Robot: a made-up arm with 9 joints. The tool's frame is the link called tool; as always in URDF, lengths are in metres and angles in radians. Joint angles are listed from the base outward.
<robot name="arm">
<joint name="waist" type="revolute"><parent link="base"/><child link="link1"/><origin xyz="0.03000 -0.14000 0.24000" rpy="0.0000 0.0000 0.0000"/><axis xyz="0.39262 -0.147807 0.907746"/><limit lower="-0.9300" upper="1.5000"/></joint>
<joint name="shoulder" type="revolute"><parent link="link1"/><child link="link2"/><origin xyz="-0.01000 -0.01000 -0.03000" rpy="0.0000 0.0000 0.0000"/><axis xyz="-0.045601 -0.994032 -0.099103"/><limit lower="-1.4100" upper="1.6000"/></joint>
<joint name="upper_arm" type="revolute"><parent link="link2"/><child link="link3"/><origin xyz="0.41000 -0.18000 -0.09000" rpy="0.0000 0.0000 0.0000"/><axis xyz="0 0 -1"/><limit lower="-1.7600" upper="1.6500"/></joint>
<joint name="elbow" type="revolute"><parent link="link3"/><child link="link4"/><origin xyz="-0.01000 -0.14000 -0.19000" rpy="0.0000 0.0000 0.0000"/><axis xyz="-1 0 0"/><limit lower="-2.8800" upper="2.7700"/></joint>
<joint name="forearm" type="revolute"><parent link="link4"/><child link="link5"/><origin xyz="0.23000 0.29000 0.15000" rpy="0.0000 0.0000 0.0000"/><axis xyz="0 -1 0"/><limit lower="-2.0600" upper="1.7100"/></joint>
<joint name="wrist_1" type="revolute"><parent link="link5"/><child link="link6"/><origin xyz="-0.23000 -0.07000 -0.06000" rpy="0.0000 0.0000 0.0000"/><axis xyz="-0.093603 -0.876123 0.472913"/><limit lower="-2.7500" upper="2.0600"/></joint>
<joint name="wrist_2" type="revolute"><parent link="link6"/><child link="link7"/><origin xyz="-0.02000 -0.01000 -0.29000" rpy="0.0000 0.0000 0.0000"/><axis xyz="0 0 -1"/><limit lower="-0.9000" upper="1.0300"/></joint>
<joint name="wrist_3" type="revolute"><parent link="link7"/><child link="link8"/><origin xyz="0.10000 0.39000 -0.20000" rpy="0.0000 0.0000 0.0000"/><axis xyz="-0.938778 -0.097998 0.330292"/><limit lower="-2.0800" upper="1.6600"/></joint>
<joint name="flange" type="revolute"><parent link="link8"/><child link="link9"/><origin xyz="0.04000 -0.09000 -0.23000" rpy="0.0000 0.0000 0.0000"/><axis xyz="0 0 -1"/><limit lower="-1.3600" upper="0.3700"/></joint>
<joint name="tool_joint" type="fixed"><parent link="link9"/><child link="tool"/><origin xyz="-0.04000 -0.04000 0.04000" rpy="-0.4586 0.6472 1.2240"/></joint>
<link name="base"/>
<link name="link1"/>
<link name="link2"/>
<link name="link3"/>
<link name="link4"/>
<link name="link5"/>
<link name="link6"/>
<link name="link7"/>
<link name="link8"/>
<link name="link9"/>
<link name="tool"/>
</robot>
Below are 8 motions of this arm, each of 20 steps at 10 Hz.
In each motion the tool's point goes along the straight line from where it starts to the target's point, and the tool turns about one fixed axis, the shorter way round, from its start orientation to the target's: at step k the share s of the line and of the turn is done. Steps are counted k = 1, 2, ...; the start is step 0. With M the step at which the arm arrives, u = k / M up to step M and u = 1 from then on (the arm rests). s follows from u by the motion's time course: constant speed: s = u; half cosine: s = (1 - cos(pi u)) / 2; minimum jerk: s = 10 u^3 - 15 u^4 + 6 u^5.
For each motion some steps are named. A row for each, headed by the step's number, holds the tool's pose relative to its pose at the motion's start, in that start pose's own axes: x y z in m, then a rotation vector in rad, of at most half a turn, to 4 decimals.
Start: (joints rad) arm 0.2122 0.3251 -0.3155 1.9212 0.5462 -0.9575 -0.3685 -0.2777 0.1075
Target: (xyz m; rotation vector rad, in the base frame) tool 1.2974 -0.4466 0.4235 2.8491 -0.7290 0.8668
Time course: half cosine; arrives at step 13
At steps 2, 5, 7, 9, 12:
2: -0.0225 -0.0514 0.0095 -0.0436 0.0642 -0.0229
5: -0.1268 -0.2896 0.0533 -0.2458 0.3617 -0.1293
7: -0.2201 -0.5028 0.0925 -0.4268 0.6280 -0.2245
9: -0.3080 -0.7037 0.1295 -0.5973 0.8788 -0.3141
12: -0.3872 -0.8844 0.1627 -0.7507 1.1046 -0.3948

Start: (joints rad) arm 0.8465 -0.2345 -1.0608 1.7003 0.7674 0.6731 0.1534 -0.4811 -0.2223
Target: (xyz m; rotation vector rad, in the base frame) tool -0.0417 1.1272 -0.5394 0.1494 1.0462 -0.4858
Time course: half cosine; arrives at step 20
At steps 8, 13, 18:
8: 0.0412 -0.1427 -0.0750 -0.2518 -0.3226 -0.0348
13: 0.0867 -0.3002 -0.1577 -0.5299 -0.6787 -0.0732
18: 0.1164 -0.4029 -0.2116 -0.7110 -0.9108 -0.0982

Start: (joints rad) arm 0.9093 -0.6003 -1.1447 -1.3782 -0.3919 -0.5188 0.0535 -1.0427 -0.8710
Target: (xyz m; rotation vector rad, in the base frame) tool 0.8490 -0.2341 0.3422 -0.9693 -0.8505 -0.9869
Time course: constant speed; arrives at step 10
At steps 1, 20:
1: 0.0059 0.0187 0.0481 0.1066 0.0650 0.0405
20: 0.0594 0.1865 0.4811 1.0658 0.6503 0.4053

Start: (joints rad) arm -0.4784 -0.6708 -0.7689 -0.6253 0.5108 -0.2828 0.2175 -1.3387 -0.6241
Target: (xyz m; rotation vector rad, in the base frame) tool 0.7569 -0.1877 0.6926 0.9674 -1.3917 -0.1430
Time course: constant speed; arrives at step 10
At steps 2, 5, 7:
2: 0.1964 -0.0069 0.1731 -0.0315 -0.1888 -0.0073
5: 0.4909 -0.0171 0.4327 -0.0786 -0.4719 -0.0183
7: 0.6873 -0.0240 0.6058 -0.1101 -0.6607 -0.0256

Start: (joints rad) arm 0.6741 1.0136 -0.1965 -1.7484 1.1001 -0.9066 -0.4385 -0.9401 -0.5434
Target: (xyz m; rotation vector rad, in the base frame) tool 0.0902 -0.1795 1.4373 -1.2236 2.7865 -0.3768
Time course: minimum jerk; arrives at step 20
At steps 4, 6, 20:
4: -0.0089 -0.0228 -0.0062 -0.0206 0.0028 0.0268
6: -0.0251 -0.0641 -0.0176 -0.0580 0.0079 0.0754
20: -0.1537 -0.3929 -0.1077 -0.3555 0.0482 0.4623

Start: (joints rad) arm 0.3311 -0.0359 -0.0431 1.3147 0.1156 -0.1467 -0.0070 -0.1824 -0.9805
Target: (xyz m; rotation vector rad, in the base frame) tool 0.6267 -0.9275 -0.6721 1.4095 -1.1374 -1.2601
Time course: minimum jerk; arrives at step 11
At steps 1, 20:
1: 0.0002 0.0024 0.0001 -0.0013 0.0039 0.0067
20: 0.0251 0.3626 0.0176 -0.1927 0.5957 1.0238

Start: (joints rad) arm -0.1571 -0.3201 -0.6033 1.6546 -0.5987 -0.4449 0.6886 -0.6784 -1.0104
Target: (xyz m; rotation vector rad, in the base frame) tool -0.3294 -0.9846 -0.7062 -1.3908 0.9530 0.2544
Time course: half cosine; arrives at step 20
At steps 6, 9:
6: 0.0106 0.0805 0.0597 0.1412 0.0170 -0.1036
9: 0.0218 0.1647 0.1221 0.2890 0.0347 -0.2121

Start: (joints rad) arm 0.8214 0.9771 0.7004 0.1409 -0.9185 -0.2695 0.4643 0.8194 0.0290
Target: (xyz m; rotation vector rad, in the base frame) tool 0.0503 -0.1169 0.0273 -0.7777 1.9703 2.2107
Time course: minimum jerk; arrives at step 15
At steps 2, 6, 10, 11, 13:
2: -0.0018 0.0048 -0.0088 0.0040 0.0173 0.0205
6: -0.0305 0.0787 -0.1452 0.0659 0.2865 0.3381
10: -0.0758 0.1960 -0.3615 0.1640 0.7132 0.8416
11: -0.0842 0.2178 -0.4018 0.1823 0.7926 0.9353
13: -0.0941 0.2433 -0.4487 0.2036 0.8853 1.0446

